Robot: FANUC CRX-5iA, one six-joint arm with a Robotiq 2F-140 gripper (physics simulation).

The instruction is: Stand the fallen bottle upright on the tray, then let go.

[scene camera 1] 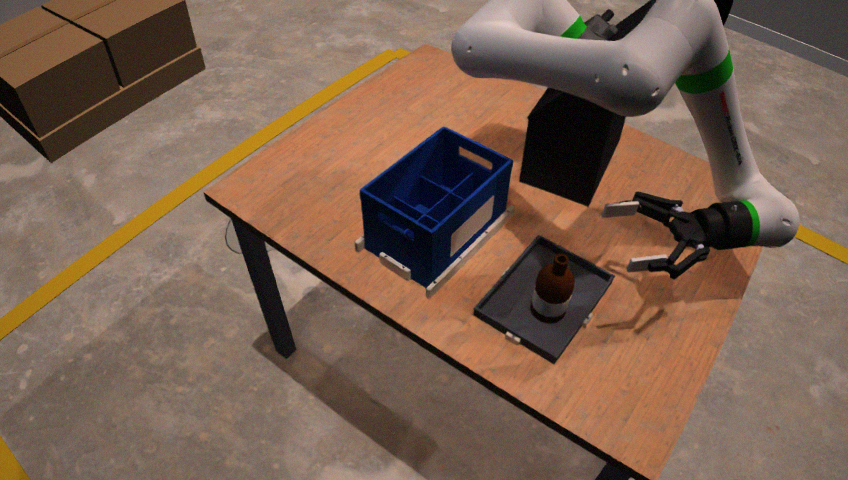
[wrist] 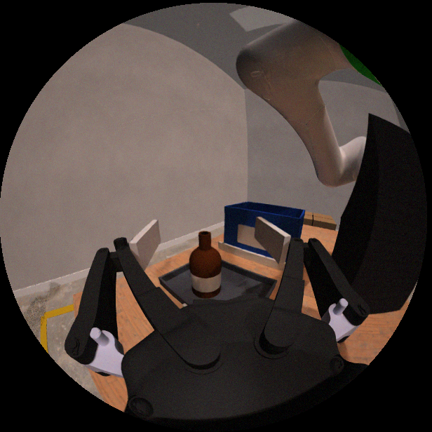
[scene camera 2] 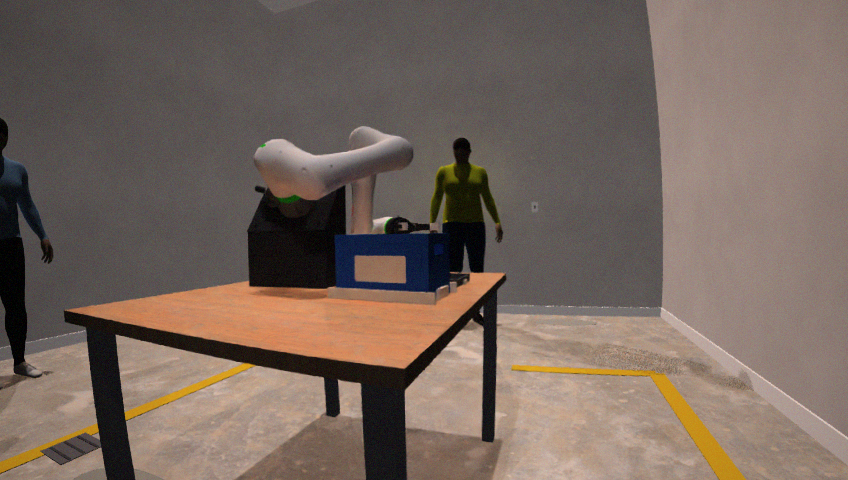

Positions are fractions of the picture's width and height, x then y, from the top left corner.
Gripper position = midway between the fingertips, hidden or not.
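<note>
Brown bottle (scene camera 1: 0.66, 0.59) visible; the bottle also appears in the wrist view (wrist: 0.48, 0.61). My gripper (scene camera 1: 0.73, 0.49) appears in the wrist view too (wrist: 0.48, 0.53).
</note>
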